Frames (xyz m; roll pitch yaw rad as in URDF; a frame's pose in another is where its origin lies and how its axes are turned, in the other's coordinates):
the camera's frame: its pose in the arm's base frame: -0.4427 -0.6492 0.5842 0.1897 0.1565 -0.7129
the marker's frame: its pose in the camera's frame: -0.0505 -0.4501 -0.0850 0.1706 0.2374 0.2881
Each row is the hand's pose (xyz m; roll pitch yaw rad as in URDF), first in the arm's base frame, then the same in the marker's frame.
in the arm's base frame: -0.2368 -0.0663 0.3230 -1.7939 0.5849 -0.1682
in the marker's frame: 0.2158 0.8985 -0.4269 -2.2848 0.3109 0.0552
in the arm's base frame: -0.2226 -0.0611 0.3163 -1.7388 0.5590 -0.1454
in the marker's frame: 0.2287 0.9066 -0.4334 -2.2329 0.2971 0.0857
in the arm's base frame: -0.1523 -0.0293 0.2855 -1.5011 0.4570 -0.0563
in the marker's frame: 0.2896 0.9526 -0.4662 -2.0060 0.2449 0.2073
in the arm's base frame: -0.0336 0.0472 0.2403 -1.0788 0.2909 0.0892
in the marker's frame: 0.3824 1.0513 -0.5265 -1.5954 0.1663 0.4109
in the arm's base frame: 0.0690 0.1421 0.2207 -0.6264 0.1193 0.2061
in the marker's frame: 0.4464 1.1671 -0.5754 -1.1446 0.0737 0.5966
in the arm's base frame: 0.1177 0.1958 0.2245 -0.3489 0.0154 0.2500
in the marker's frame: 0.4696 1.2340 -0.5914 -0.8665 0.0051 0.6861
